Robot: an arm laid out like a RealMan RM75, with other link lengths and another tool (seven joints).
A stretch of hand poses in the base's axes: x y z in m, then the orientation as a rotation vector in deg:
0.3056 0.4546 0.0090 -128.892 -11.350 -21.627
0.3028 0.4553 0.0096 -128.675 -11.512 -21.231
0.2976 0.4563 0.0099 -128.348 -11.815 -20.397
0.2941 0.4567 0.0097 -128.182 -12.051 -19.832
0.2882 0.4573 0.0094 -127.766 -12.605 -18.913
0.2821 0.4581 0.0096 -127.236 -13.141 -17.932
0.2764 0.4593 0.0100 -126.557 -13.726 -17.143
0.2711 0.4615 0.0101 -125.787 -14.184 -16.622
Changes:
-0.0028 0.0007 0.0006 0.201 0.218 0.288
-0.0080 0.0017 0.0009 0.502 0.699 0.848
-0.0115 0.0021 0.0007 0.643 1.019 1.239
-0.0174 0.0027 0.0004 0.981 1.474 2.022
-0.0235 0.0035 0.0006 1.429 1.974 2.835
-0.0292 0.0047 0.0010 2.002 2.311 3.647
-0.0345 0.0069 0.0011 2.678 2.492 4.294

